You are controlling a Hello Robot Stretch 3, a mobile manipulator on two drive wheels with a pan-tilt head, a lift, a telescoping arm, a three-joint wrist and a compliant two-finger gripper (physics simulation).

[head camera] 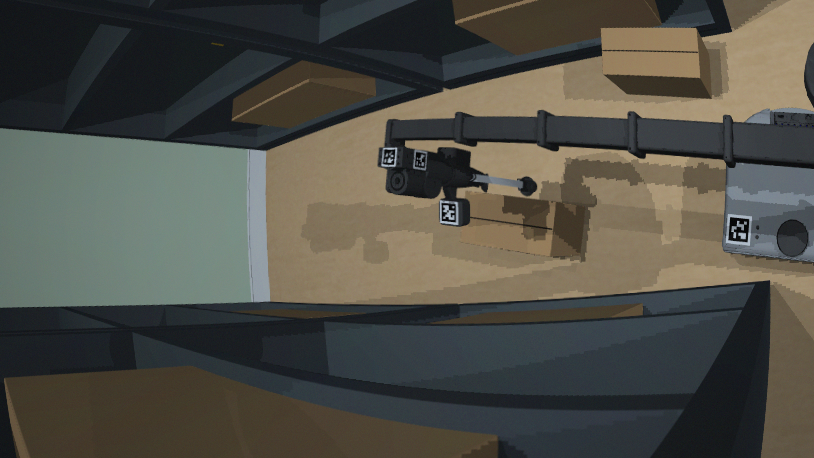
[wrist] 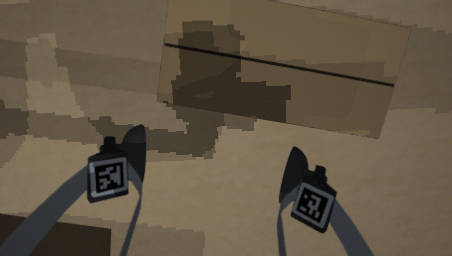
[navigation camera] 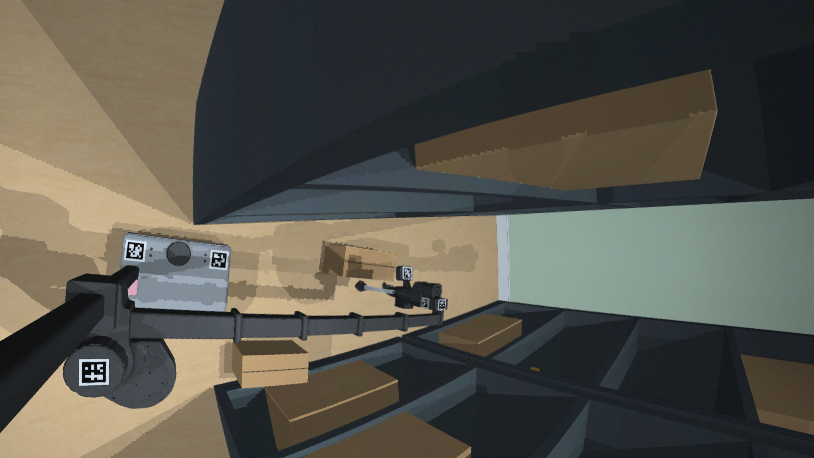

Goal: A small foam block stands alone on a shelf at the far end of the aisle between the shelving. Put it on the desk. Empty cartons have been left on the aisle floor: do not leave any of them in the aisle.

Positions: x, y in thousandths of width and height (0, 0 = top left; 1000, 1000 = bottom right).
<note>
In view: my gripper (head camera: 628, 405).
My gripper shows as well in the wrist view (wrist: 479, 607) and in the navigation camera view (navigation camera: 454, 626).
</note>
